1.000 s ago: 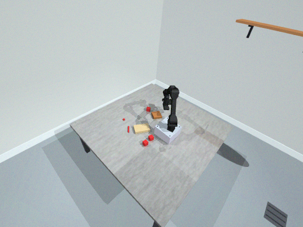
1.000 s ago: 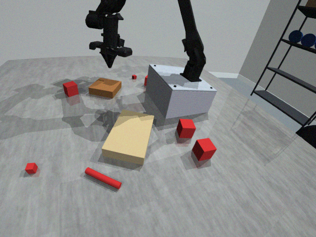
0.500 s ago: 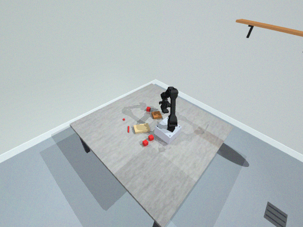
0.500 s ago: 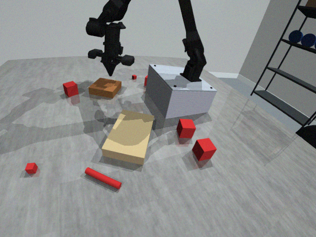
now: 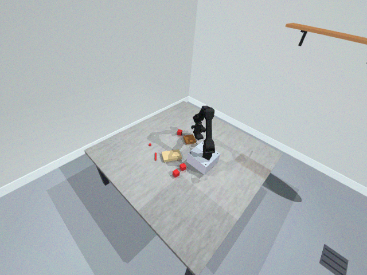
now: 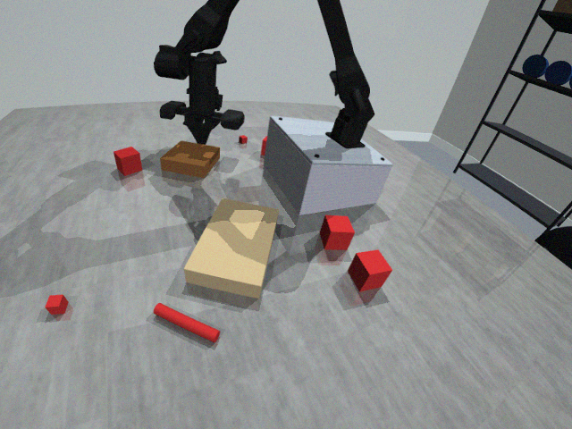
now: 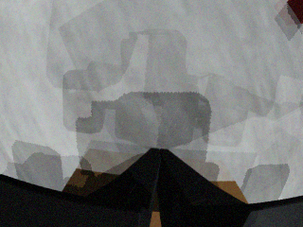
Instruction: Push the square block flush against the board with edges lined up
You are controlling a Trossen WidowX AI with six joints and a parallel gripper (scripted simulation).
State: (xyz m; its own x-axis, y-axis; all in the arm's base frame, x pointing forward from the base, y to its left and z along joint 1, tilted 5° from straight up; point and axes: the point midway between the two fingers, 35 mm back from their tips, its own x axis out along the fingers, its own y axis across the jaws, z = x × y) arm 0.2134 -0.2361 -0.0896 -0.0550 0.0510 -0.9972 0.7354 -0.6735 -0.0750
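Right now my gripper tip is 40 mm short of the square block, 50 mm to the right of it and 10 mm below it. From my gripper tip the other things lie so: board: 70 mm ahead, 330 mm to the left, 10 mm above; then red rod: 180 mm ahead, 410 mm to the left.
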